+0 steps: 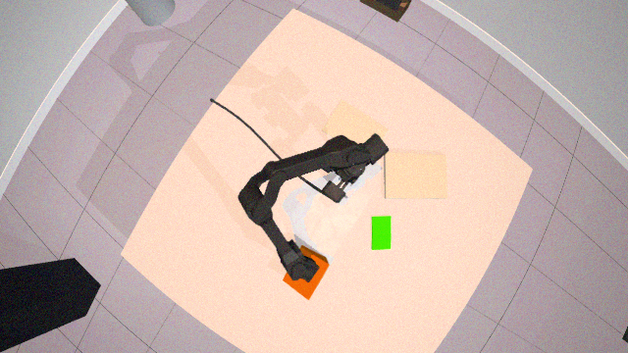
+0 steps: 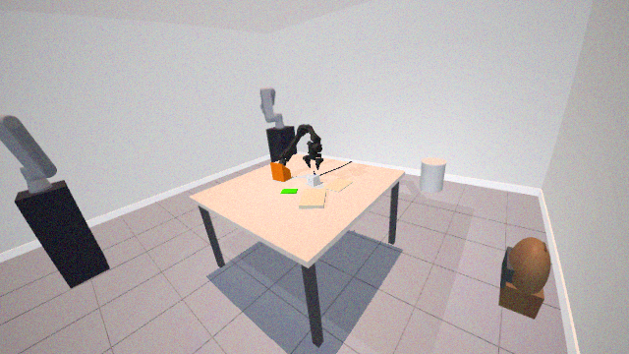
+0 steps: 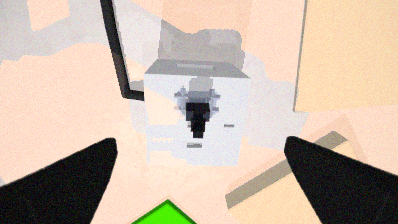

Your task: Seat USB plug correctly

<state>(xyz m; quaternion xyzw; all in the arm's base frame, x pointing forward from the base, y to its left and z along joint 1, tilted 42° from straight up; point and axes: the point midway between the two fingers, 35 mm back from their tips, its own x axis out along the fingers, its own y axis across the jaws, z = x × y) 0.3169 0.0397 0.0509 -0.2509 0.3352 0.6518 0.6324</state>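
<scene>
My gripper tip is 3 cm above the black USB plug. The rest, counted from my gripper tip: tan flat pad 19 cm ahead, 12 cm below, 6 cm to the left; then thick tan block 23 cm to the right, 17 cm ahead, 11 cm below; then green block 22 cm to the right, 12 cm below, 8 cm behind.
</scene>
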